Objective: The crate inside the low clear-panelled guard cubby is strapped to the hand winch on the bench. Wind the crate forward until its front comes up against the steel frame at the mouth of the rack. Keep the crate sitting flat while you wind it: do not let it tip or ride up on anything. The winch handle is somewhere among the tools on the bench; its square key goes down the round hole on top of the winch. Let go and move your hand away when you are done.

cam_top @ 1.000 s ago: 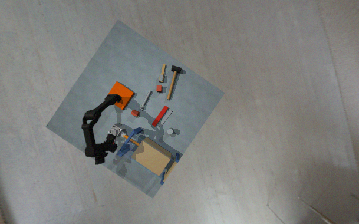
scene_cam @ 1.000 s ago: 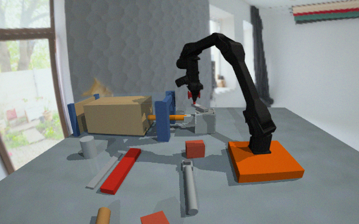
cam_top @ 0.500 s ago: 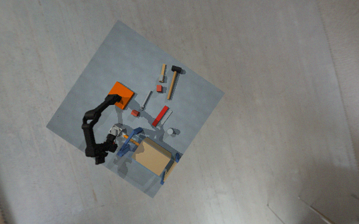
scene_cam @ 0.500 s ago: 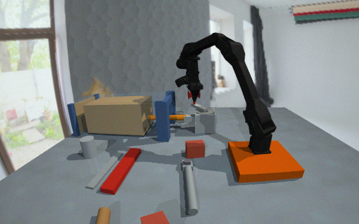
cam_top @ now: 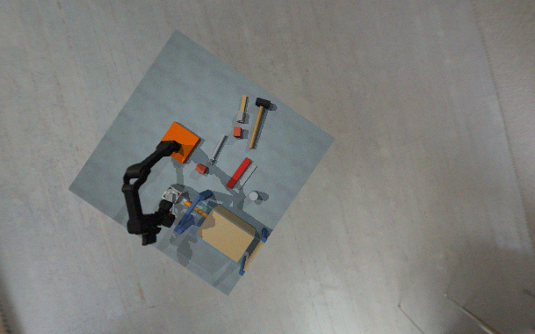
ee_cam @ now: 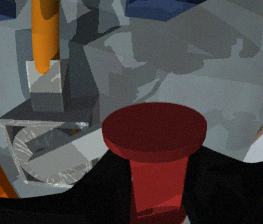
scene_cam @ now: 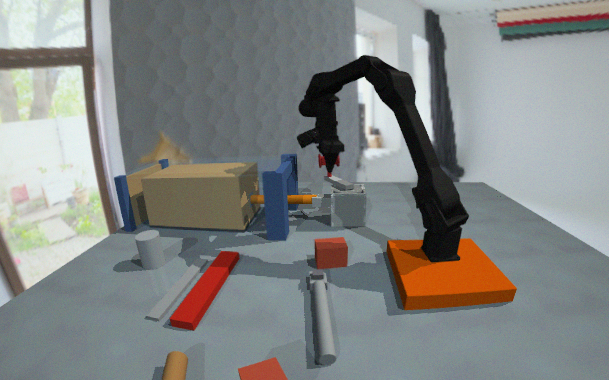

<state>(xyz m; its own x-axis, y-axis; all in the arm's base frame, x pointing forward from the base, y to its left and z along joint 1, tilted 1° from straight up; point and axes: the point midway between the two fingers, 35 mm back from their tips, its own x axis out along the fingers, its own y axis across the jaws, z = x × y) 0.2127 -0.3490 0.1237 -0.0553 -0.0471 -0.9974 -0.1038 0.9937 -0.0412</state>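
The grey crank handle is 3 cm to the left of my gripper tip, 2 cm behind it and 1 cm below it. From my gripper tip the other things lie so: grey winch: 8 cm to the left, 8 cm below, 6 cm behind; then red knob: 2 cm above; then frame: 11 cm ahead, 8 cm to the left, 1 cm below.
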